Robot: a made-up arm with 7 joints.
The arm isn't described. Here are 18 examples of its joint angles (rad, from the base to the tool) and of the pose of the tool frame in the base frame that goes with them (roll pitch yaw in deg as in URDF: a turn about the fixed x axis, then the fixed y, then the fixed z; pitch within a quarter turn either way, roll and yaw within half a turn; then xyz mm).
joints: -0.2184 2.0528 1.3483 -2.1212 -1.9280 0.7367 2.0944
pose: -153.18 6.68 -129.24 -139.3 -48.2 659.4
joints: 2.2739 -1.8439 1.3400 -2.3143 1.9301 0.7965 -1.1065
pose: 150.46 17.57 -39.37 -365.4 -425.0 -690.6
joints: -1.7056 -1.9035 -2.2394 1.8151 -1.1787 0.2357 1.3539
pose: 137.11 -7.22 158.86 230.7 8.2 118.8
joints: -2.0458 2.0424 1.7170 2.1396 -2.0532 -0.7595 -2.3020
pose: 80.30 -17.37 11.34 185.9 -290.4 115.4
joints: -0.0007 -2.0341 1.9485 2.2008 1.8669 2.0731 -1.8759
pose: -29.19 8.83 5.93 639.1 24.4 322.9
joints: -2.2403 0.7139 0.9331 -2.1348 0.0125 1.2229 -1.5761
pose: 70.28 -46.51 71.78 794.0 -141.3 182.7
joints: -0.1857 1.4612 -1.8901 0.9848 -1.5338 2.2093 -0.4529
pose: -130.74 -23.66 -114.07 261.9 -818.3 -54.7
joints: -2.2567 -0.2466 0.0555 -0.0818 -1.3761 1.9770 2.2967
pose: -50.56 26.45 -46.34 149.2 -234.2 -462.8
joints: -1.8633 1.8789 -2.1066 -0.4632 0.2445 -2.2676 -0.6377
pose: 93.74 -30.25 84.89 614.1 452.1 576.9
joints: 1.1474 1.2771 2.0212 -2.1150 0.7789 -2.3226 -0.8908
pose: 26.21 45.47 78.66 108.5 511.0 457.2
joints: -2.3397 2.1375 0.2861 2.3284 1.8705 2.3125 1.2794
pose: -72.92 -23.78 78.94 422.3 589.5 225.3
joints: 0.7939 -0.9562 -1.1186 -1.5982 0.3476 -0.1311 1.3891
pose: -12.23 36.59 -47.39 -294.0 -120.0 -486.9
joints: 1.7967 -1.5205 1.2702 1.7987 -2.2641 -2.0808 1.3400
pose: 162.95 15.38 -131.28 -310.4 -512.9 37.0
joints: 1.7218 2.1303 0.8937 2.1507 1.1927 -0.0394 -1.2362
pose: -107.24 -35.66 37.69 -301.3 519.0 339.8
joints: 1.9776 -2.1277 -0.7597 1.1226 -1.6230 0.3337 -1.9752
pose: -29.81 21.72 -5.40 -234.6 -179.9 335.7
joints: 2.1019 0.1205 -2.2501 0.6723 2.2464 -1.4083 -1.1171
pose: -126.51 40.04 56.50 -522.4 259.9 -117.3
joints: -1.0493 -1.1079 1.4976 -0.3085 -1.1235 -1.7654 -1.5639
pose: -75.72 -50.50 135.28 -318.9 -232.2 52.5
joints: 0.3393 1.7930 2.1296 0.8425 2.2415 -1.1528 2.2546
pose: 40.14 -31.52 -63.72 241.5 -272.9 39.1
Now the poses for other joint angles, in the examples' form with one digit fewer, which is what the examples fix.
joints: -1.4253 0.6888 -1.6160 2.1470 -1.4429 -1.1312 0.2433
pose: -147.6 -69.1 155.8 299 331 367
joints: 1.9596 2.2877 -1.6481 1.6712 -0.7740 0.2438 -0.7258
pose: -99.2 15.0 -45.3 -161 115 -158
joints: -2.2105 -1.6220 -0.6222 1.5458 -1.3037 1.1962 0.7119
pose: 128.7 1.2 -142.3 -102 532 171
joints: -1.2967 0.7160 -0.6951 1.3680 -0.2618 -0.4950 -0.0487
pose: -51.8 -11.4 10.4 463 176 -26
